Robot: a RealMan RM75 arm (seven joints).
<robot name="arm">
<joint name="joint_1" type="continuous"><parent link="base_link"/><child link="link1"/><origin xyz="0 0 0.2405" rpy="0 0 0"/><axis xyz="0 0 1"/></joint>
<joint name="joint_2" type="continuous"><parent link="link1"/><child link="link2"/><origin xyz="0 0 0" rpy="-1.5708 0 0"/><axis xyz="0 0 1"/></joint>
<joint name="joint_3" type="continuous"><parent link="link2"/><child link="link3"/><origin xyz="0 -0.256 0" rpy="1.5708 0 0"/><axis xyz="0 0 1"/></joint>
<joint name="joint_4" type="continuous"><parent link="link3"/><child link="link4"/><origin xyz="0 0 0" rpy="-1.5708 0 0"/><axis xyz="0 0 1"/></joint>
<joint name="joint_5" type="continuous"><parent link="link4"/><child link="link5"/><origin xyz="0 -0.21 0" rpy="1.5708 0 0"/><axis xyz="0 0 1"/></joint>
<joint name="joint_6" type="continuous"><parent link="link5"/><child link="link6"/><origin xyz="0 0 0" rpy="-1.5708 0 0"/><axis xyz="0 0 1"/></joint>
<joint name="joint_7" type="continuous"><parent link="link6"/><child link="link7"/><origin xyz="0 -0.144 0" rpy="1.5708 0 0"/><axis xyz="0 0 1"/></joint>
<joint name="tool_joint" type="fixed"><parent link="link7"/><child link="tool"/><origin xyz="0 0 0" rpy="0 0 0"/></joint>
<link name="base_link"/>
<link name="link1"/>
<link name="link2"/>
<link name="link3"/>
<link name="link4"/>
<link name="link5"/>
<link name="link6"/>
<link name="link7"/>
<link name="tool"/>
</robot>
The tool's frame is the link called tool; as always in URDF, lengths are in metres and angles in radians. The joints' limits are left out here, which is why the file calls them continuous.
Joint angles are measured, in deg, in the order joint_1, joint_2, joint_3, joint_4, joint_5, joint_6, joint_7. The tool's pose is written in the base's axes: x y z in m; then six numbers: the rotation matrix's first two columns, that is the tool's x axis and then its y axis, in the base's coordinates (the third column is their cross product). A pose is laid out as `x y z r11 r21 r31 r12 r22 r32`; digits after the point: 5 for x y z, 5 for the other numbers.
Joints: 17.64 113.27 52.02 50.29 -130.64 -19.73 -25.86
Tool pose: 0.26554 0.34486 -0.07324 0.88020 -0.22486 -0.41795 -0.47460 -0.41734 -0.77497
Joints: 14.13 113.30 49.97 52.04 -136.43 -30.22 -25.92
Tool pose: 0.25283 0.33048 -0.06547 0.90085 -0.05644 -0.43045 -0.41485 -0.40418 -0.81519
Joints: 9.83 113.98 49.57 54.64 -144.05 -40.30 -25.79
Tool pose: 0.23372 0.31169 -0.05615 0.88709 0.12435 -0.44452 -0.37162 -0.37883 -0.84758
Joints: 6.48 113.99 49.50 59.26 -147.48 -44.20 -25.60
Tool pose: 0.21551 0.29890 -0.04702 0.85245 0.21721 -0.47555 -0.38146 -0.36360 -0.84987
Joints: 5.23 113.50 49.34 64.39 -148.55 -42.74 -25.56
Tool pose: 0.19693 0.29574 -0.04223 0.82895 0.25085 -0.49992 -0.39049 -0.38036 -0.83836
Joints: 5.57 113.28 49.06 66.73 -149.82 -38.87 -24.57
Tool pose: 0.18720 0.29618 -0.04778 0.83042 0.23499 -0.50516 -0.37887 -0.42659 -0.82126
